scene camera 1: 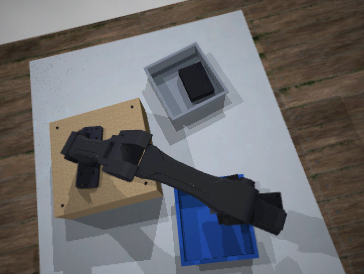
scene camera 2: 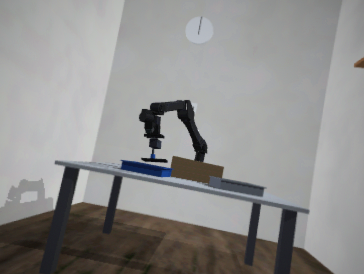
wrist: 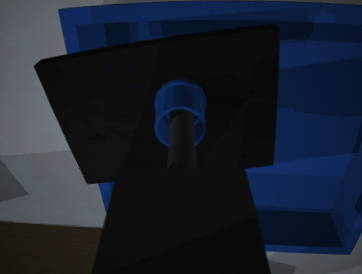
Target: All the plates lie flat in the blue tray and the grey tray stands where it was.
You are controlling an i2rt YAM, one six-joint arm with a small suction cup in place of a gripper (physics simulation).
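Places are measured from the arm's base along level axes (x right, y ahead, z up), in metres.
Pixels of known places: hand, tool point: (scene camera 2: 152, 161) (wrist: 182, 94); arm's base, link origin: (scene camera 2: 198, 163).
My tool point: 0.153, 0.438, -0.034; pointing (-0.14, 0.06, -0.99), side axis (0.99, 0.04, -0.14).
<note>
For each thing: its top centre in the pictures, then the offset to it from my tool point, as dx, dy, dz. Level surfaces: height alone.
- blue tray, top centre: (wrist: 238, 158) (scene camera 1: 213, 217) (scene camera 2: 148, 164) +0.043, -0.059, -0.024
- grey tray, top centre: (scene camera 1: 184, 79) (scene camera 2: 235, 181) -0.447, -0.134, -0.024
- table, surface height: dz -0.074
My suction cup (scene camera 2: 153, 156) (wrist: 180, 112) holds a black plate (scene camera 2: 161, 160) (wrist: 120, 100) by its top face. The held plate is about level, a little above the blue tray (scene camera 1: 182, 235) (scene camera 2: 145, 169) (wrist: 350, 215), over one end of it. In scene camera 1 the arm covers the cup and most of the held plate. Another black plate (scene camera 1: 196, 82) lies in the grey tray (scene camera 1: 200, 112) (scene camera 2: 237, 187), towards one side. The part of the blue tray's floor that shows holds no plate; the rest is hidden under the arm and the held plate.
The arm stands on a tan wooden block (scene camera 1: 120, 117) (scene camera 2: 197, 171) on the table (scene camera 1: 90, 75) (scene camera 2: 285, 200). The arm reaches from the block across the blue tray. The grey tray's raised walls stand beyond the block, apart from the blue tray.
</note>
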